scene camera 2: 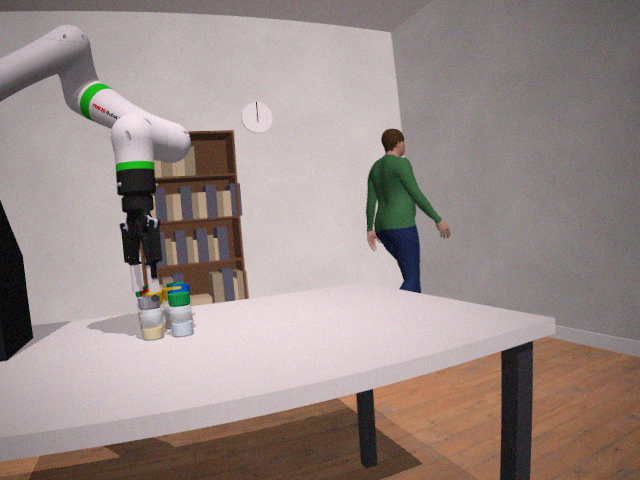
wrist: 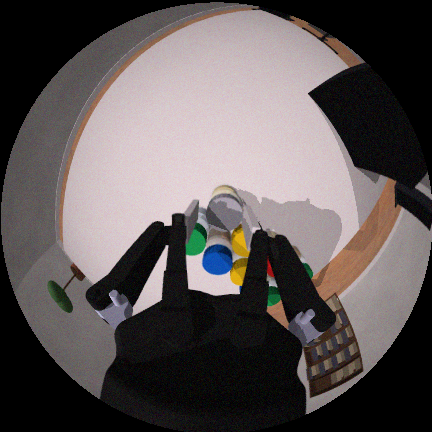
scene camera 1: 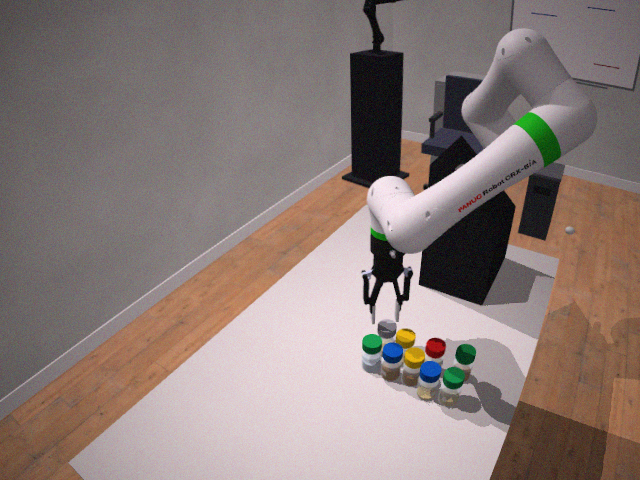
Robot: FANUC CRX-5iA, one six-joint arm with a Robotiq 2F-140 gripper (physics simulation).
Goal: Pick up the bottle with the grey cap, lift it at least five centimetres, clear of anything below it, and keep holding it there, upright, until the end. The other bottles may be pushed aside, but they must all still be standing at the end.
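Places are measured from the arm's base along level axes (x up, y right, z ahead), in metres.
Pixels of known places: gripper, between the fingertips: (scene camera 2: 145, 291) (wrist: 220, 211) (scene camera 1: 384, 319).
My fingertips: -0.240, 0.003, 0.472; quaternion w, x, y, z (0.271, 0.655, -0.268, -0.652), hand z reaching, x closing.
For each thing: its top centre in the pictures, then the offset to it from my fingertips, as dx, dy, dz. Level surfaces: height alone.
- grey-capped bottle, centre of its top: (wrist: 224, 214) (scene camera 2: 148, 296) (scene camera 1: 387, 325) -0.013, -0.012, +0.003
- table, height of its surface: dx -0.119
- green-capped bottle, centre of its top: (wrist: 188, 242) (scene camera 2: 178, 293) (scene camera 1: 372, 340) -0.013, -0.015, +0.077
- yellow-capped bottle, centre of its top: (wrist: 244, 276) (scene camera 1: 415, 354) (scene camera 2: 171, 288) -0.013, -0.135, +0.049
The grey-capped bottle (scene camera 1: 386, 328) (scene camera 2: 151, 316) (wrist: 225, 209) stands upright on the table (scene camera 1: 232, 392) (scene camera 2: 336, 356), at one end of the bottle group. My gripper (scene camera 1: 385, 317) (scene camera 2: 145, 288) (wrist: 220, 211) points down and is partly open, with nothing held. Its fingertips are just above the grey cap, one on either side of it as seen from the wrist. A green-capped bottle (scene camera 1: 371, 351) (scene camera 2: 180, 312) (wrist: 196, 241), a blue-capped one (scene camera 1: 392, 354) (wrist: 217, 260) and a yellow-capped one (scene camera 1: 405, 338) (wrist: 240, 241) stand close beside it.
Another yellow-capped bottle (scene camera 1: 414, 357), a red-capped one (scene camera 1: 435, 347), a second blue-capped one (scene camera 1: 430, 372) and two more green-capped ones (scene camera 1: 465, 354) (scene camera 1: 453, 378) also stand in the group. The black robot pedestal (scene camera 1: 460, 258) (wrist: 372, 120) is behind. A person (scene camera 2: 395, 196) is beyond the table.
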